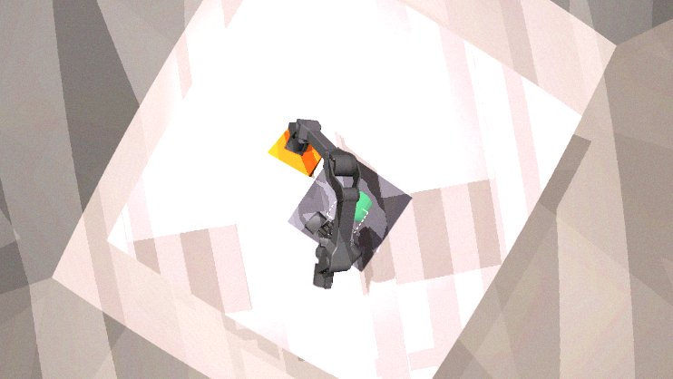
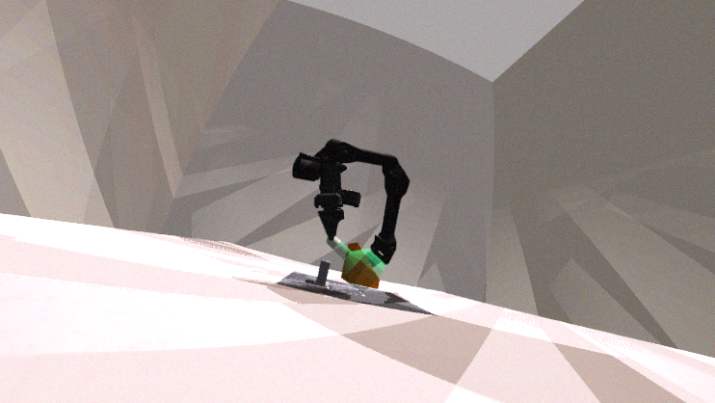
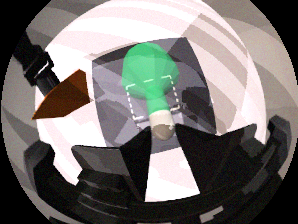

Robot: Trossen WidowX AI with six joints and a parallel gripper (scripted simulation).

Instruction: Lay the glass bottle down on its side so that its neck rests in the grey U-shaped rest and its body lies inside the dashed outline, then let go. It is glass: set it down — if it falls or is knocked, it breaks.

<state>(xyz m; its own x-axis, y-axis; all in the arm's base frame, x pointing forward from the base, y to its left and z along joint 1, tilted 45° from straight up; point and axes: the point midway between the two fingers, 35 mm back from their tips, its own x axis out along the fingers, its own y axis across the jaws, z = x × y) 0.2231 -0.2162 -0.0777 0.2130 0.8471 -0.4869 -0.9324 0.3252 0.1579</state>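
Now: the green glass bottle 10 mm ahead of my gripper tip, 40 mm to the left of it and 30 mm below it. Round my gripper tip: dark grey mat (20 mm ahead, 70 mm to the left, 110 mm below).
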